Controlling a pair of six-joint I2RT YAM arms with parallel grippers.
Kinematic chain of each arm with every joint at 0, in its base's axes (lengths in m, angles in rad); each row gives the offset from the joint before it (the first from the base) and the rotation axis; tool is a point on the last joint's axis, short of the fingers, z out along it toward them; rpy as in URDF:
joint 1: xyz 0 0 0.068 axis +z
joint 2: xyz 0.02 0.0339 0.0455 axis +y
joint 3: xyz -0.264 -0.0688 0 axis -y
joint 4: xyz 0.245 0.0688 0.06 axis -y
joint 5: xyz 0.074 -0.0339 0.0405 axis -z
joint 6: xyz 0.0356 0 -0.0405 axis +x
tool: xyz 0 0 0 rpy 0 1.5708 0
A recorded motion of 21 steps. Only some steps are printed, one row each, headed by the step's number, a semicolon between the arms.
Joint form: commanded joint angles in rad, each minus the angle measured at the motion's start. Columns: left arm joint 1, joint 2, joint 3, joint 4, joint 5, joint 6; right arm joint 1, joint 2, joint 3, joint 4, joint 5, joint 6.
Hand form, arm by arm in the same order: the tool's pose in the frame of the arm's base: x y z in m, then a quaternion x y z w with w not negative. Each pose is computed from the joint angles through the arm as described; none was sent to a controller.
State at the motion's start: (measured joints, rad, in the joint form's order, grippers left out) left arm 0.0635 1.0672 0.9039 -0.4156 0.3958 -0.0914; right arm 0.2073 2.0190 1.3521 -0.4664 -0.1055 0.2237
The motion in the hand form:
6: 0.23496 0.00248 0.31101 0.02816 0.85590 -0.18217 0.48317; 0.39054 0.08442 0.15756 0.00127 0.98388 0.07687 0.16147
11: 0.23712 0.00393 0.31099 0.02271 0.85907 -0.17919 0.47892; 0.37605 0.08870 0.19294 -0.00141 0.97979 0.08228 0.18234
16: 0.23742 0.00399 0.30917 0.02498 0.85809 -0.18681 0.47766; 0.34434 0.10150 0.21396 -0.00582 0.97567 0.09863 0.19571
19: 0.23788 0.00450 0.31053 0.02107 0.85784 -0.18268 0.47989; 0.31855 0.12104 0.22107 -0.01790 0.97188 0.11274 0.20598
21: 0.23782 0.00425 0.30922 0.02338 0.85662 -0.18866 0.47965; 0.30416 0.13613 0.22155 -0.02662 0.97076 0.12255 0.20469
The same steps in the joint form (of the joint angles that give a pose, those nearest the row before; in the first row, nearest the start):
6: 0.0071 -0.0056 0.0018 0.0384 0.0111 -0.0068; -0.0018 -0.0271 0.0176 -0.1318 0.0226 -0.0009
11: 0.0116 0.0062 0.0119 0.0287 0.0047 -0.0083; 0.0171 -0.1325 0.0111 -0.1855 0.0272 0.0136
16: 0.0143 0.0077 0.0051 0.0362 0.0227 -0.0106; 0.0712 -0.2660 -0.0789 -0.1900 0.0228 0.0611
19: 0.0148 0.0085 0.0096 0.0370 0.0118 -0.0141; 0.1480 -0.3507 -0.1539 -0.1657 0.0310 0.1126
21: 0.0156 0.0080 0.0032 0.0443 0.0253 -0.0161; 0.2059 -0.3819 -0.1875 -0.1549 0.0345 0.1520

